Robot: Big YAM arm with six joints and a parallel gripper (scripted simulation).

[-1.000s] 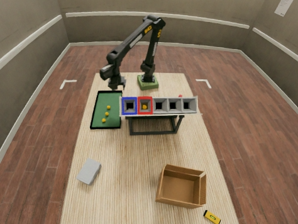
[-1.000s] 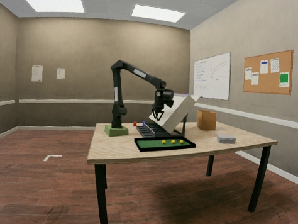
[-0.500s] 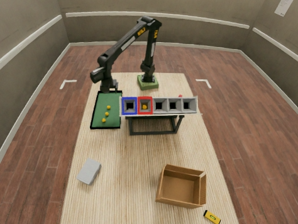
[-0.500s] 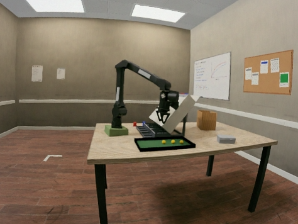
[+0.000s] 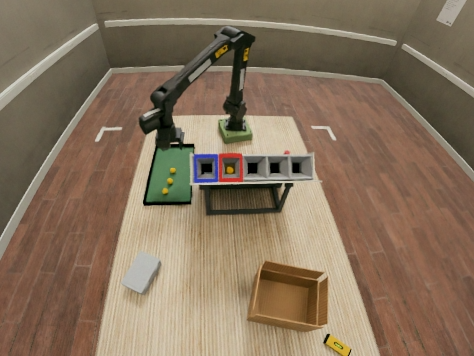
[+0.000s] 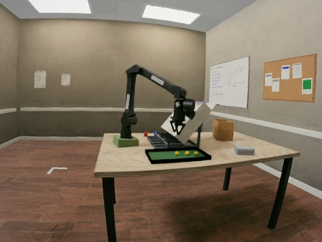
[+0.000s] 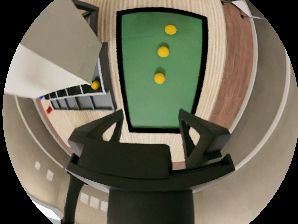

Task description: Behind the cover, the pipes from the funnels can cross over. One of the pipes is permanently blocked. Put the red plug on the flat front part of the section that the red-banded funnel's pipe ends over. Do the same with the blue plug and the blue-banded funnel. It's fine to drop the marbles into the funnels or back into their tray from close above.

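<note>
My gripper is now 140 mm above the green marble tray, 20 mm to the left of it and 10 mm short of it. Round my hand: yellow level 770 mm ahead, 570 mm to the left, 140 mm below; then white cover 310 mm to the left, 120 mm ahead, 60 mm above; then grey block 500 mm ahead, 130 mm below, 70 mm to the right.
</note>
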